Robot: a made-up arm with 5 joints.
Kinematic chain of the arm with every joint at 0, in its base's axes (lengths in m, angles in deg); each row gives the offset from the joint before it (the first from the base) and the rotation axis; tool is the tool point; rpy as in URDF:
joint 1: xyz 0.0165 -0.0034 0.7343 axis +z
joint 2: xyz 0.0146 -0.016 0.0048 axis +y
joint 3: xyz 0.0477 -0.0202 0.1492 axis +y
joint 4: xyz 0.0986 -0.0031 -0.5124 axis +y
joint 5: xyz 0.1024 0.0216 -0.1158 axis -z
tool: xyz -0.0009 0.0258 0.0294 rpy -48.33 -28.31 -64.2
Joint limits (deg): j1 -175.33..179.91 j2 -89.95..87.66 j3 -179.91..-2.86 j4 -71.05..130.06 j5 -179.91..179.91
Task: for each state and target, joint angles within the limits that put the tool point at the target. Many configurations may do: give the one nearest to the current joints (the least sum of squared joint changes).
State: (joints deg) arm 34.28 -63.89 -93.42 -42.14 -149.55
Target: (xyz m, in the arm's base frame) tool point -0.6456 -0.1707 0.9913
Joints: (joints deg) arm 10.77 -89.95 -137.40 -30.52 -150.42
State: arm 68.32 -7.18 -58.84 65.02 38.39
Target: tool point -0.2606 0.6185 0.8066
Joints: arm 113.73 -12.99 -63.11 64.56 37.24
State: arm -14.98 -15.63 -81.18 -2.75 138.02
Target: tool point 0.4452 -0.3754 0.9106
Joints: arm -37.27 -22.71 -43.01 -37.01 138.60
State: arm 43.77 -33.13 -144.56 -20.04 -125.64
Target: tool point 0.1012 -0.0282 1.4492
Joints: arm 8.10 -20.05 -129.36 -45.16 -134.68
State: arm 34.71 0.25 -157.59 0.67 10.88
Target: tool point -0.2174 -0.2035 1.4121
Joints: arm 41.99 -13.90 -177.74 -12.70 11.40
